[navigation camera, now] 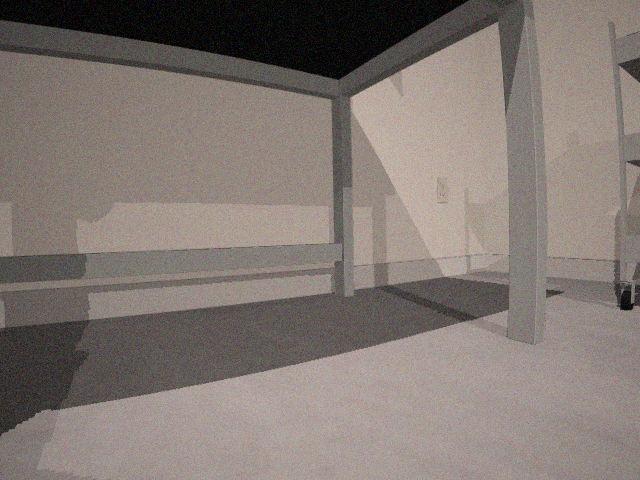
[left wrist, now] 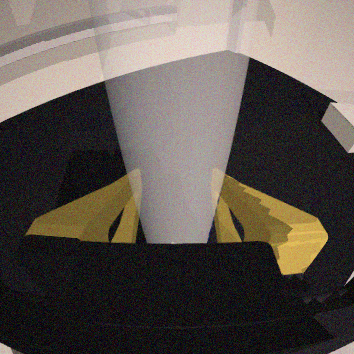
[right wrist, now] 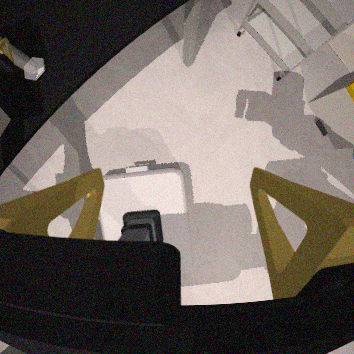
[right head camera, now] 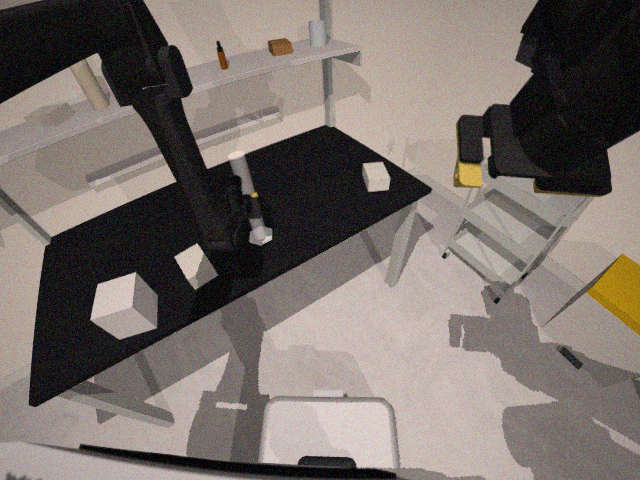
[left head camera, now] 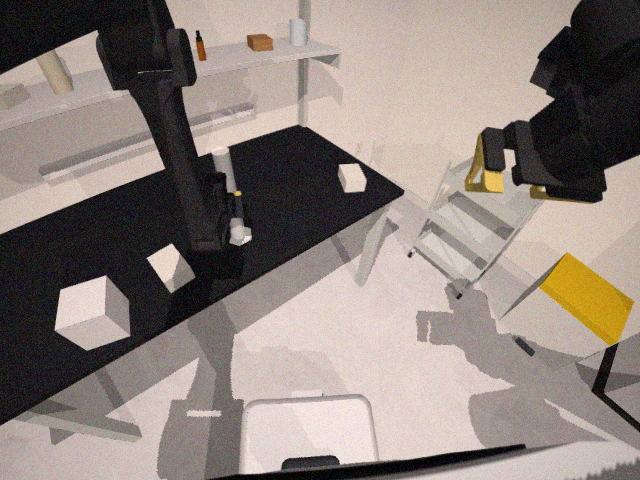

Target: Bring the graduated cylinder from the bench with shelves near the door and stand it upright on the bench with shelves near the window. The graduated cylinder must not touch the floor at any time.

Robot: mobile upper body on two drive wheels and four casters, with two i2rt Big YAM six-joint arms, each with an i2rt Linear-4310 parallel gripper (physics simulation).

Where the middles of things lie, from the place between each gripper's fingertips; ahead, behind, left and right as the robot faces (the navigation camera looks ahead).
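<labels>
The graduated cylinder (right head camera: 237,159) is sitting 460 mm to the left of my right hand, 390 mm ahead of it and 340 mm below it.
As for my left gripper, it's 10 mm above the graduated cylinder and 20 mm past it.
</labels>
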